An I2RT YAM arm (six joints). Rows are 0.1 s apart.
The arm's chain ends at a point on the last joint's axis. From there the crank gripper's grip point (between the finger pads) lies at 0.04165 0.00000 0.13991 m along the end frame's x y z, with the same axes.
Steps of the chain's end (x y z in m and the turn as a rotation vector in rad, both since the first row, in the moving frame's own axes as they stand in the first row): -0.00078, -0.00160, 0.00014, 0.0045, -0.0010, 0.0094; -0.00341, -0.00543, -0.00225, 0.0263, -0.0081, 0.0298; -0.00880, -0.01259, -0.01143, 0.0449, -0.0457, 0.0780; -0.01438, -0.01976, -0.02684, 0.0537, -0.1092, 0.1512; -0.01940, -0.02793, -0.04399, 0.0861, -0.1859, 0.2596; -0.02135, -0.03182, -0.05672, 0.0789, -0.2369, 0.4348
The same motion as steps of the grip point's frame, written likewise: -0.00092, -0.00184, 0.00018, 0.0045, -0.0010, 0.0094; -0.00451, -0.00789, -0.00195, 0.0263, -0.0081, 0.0298; -0.01511, -0.01591, -0.00974, 0.0449, -0.0457, 0.0780; -0.02972, -0.02224, -0.02318, 0.0537, -0.1092, 0.1512; -0.04549, -0.03282, -0.03884, 0.0861, -0.1859, 0.2596; -0.05577, -0.03248, -0.05083, 0.0789, -0.2369, 0.4348
